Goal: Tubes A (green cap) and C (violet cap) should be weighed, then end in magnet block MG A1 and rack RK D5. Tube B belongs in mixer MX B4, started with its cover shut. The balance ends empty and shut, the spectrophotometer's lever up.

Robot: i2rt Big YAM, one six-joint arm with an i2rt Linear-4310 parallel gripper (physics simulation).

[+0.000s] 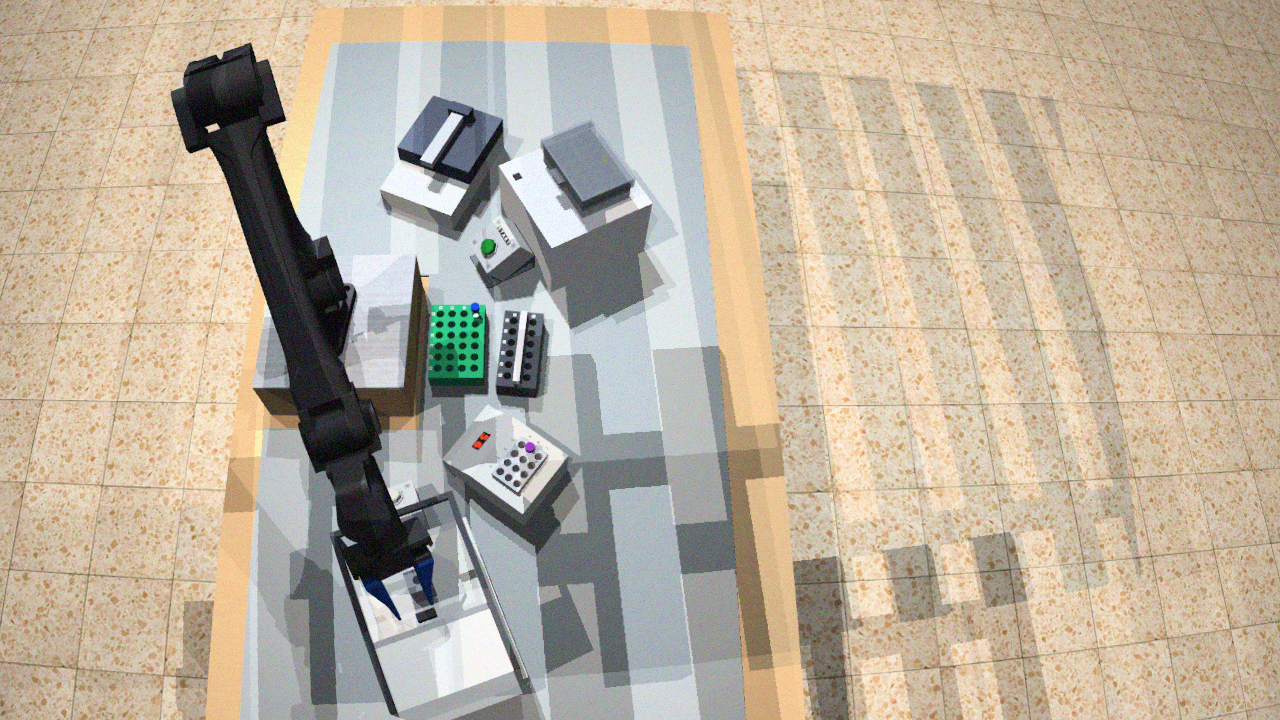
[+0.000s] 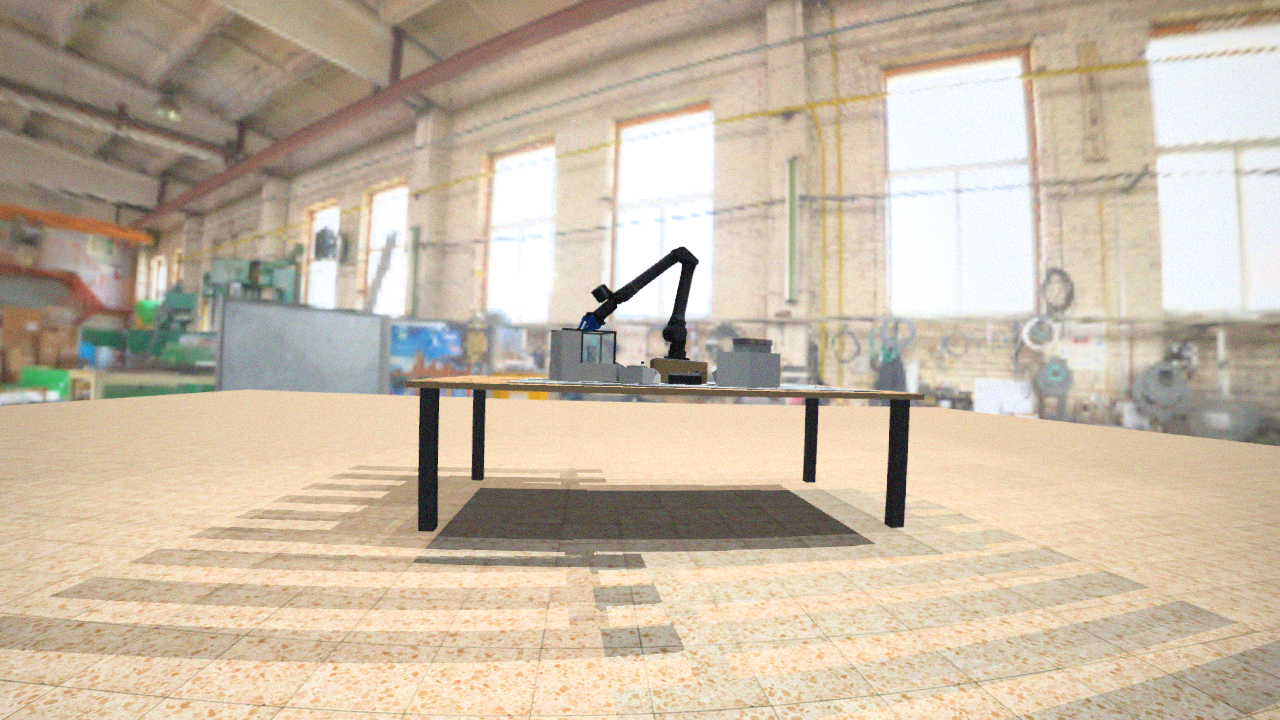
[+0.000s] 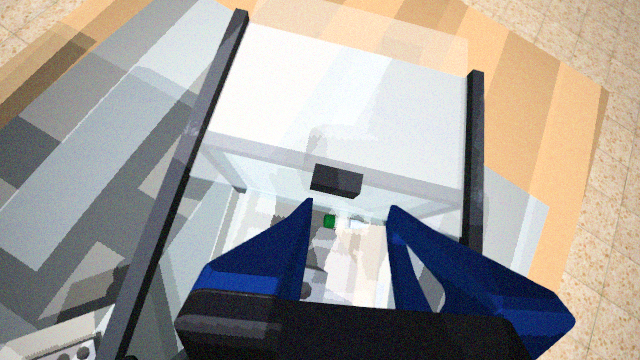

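Note:
My gripper is open and empty, its blue fingers over the glass-walled balance. The balance's clear roof panel is slid back, with its dark handle just beyond the fingertips. Green-capped tube A stands inside the balance, seen between the fingers; its lower part is unclear. Violet-capped tube C sits in a corner hole of the white block device. The blue cap of a tube, likely B, shows at the green rack's far edge. The dark magnet block with a white bar stands beside the rack.
A dark-lidded white device, a tall white device with a grey lid and a small box with a green button stand at the table's far part. The arm's base block is left of the rack. Dark rails edge the balance.

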